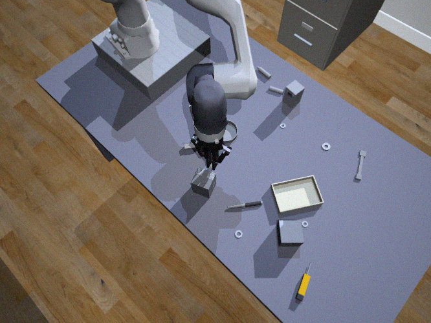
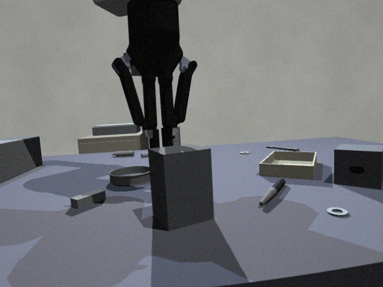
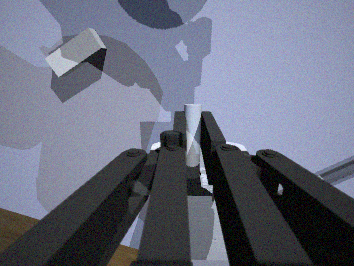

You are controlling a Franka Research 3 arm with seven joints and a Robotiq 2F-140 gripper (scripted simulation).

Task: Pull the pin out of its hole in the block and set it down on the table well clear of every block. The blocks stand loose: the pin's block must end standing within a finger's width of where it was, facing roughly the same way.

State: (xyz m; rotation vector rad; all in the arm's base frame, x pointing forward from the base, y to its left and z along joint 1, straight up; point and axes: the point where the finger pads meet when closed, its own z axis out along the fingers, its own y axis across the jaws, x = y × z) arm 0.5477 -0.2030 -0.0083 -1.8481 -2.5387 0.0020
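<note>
The small bar is 120 mm behind my hand, 70 mm below it and 20 mm to the left of it. Also, from my hand: round dish 150 mm to the left, 70 mm below, 70 mm behind; then washer 210 mm ahead, 110 mm to the right, 80 mm below; then cream tray 280 mm ahead, 120 mm to the left, 70 mm below.
</note>
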